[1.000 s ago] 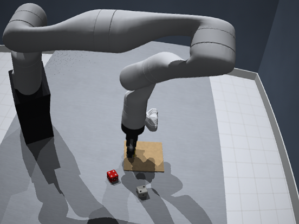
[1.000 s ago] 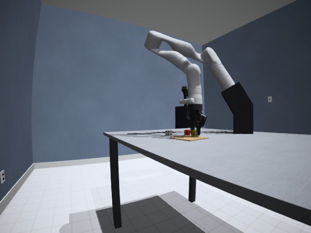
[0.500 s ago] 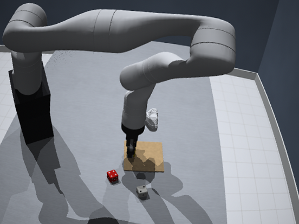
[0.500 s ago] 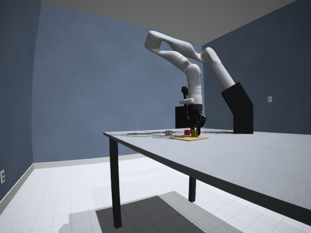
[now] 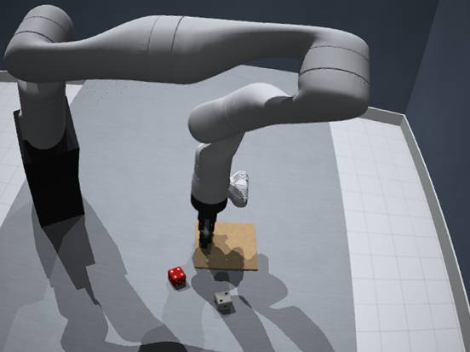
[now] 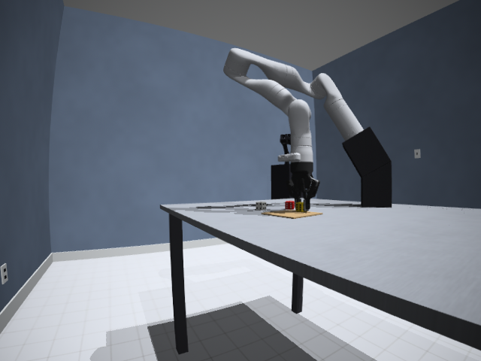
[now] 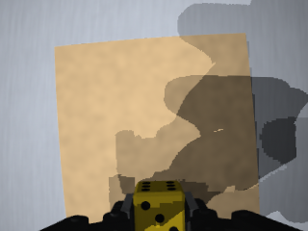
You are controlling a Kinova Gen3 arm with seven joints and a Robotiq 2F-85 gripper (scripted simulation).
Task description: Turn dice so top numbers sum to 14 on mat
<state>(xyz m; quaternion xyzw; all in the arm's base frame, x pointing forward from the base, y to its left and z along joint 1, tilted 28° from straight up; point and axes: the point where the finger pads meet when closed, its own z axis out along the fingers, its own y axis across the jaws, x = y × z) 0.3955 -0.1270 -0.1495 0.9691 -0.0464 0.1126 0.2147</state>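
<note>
My hand is 1 cm above the yellow die. From my hand the other things lie so: tan mat: 5 cm ahead, 1 cm to the right, 2 cm below; red die: 7 cm behind, 11 cm to the right, 1 cm below; white die: 2 cm ahead, 17 cm to the right, 1 cm below.
</note>
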